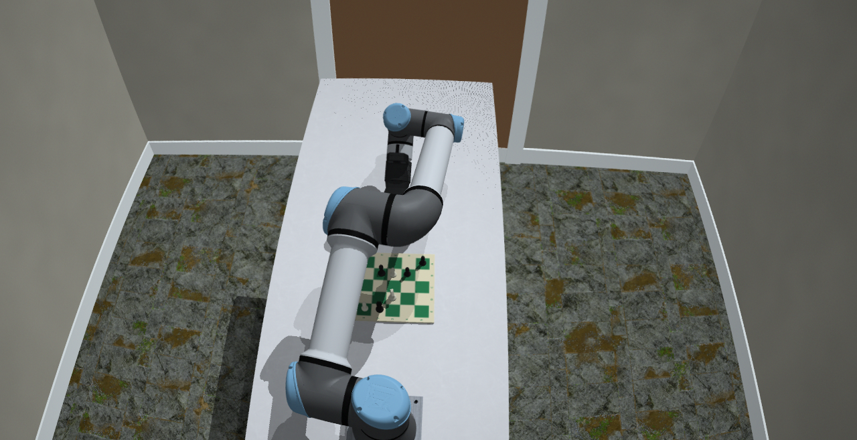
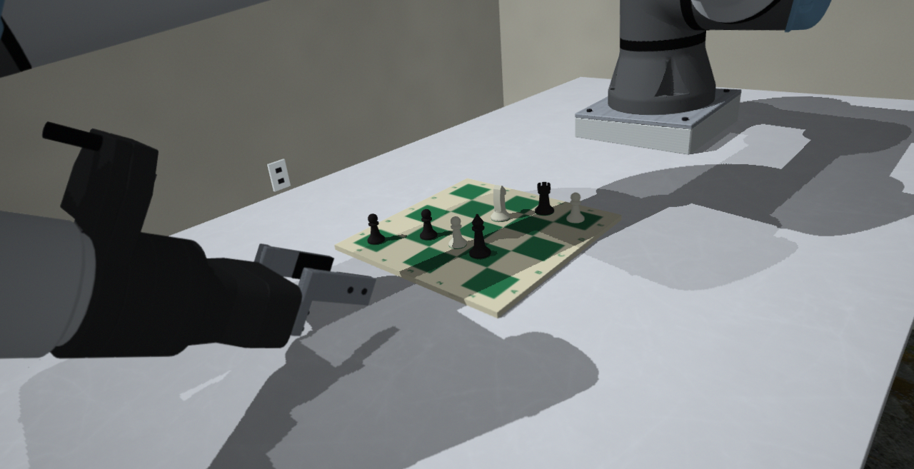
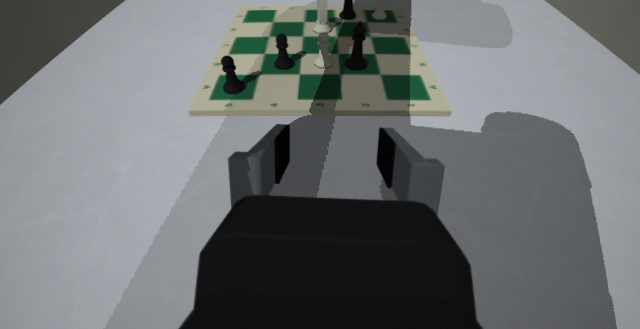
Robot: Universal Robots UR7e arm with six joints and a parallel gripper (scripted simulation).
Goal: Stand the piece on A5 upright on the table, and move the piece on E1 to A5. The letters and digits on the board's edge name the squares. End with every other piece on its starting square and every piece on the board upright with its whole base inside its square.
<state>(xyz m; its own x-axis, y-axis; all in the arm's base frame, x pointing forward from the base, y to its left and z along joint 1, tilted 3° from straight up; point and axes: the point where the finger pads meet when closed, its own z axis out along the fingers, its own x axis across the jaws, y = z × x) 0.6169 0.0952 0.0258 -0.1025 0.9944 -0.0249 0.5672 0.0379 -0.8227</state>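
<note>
Right now my hand is 190 mm past the chessboard, 40 mm to the left of it and 40 mm above it. Also, from my hand: white knight 230 mm behind, 40 mm to the right, 30 mm below.
</note>
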